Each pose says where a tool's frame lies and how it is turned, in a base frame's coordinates. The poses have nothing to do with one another.
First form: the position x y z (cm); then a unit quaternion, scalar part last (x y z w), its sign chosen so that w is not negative.
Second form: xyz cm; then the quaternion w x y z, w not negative. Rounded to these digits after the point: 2 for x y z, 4 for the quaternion.
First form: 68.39 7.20 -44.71 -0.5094 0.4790 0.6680 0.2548
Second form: 68.39 7.20 -44.71 0.2548 -0.5094 0.4790 0.6680
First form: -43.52 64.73 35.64 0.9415 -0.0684 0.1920 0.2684
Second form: -43.52 64.73 35.64 0.2684 0.9415 -0.0684 0.1920
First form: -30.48 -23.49 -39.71 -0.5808 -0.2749 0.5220 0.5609
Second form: -30.48 -23.49 -39.71 0.5609 -0.5808 -0.2749 0.5220
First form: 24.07 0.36 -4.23 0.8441 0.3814 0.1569 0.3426
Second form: 24.07 0.36 -4.23 0.3426 0.8441 0.3814 0.1569
